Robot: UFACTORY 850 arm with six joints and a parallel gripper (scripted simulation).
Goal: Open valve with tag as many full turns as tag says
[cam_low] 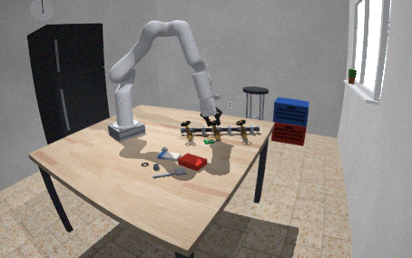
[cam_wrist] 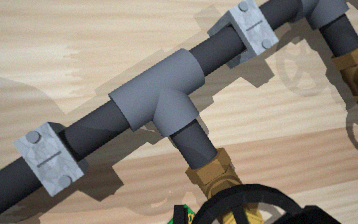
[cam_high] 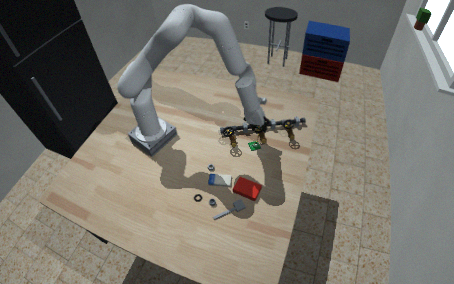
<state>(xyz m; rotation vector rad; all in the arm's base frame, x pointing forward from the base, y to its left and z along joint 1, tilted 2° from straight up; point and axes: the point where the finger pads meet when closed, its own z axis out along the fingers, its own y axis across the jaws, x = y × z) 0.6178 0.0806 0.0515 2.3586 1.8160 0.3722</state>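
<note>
My gripper is now 100 mm above the green tag, 50 mm to the left of it and 30 mm past it. Also, from my hand: grey scraper: 440 mm to the right, 100 mm below, 60 mm behind; then red box: 330 mm to the right, 90 mm below, 10 mm behind; then white block: 300 mm to the right, 150 mm behind, 100 mm below.
</note>
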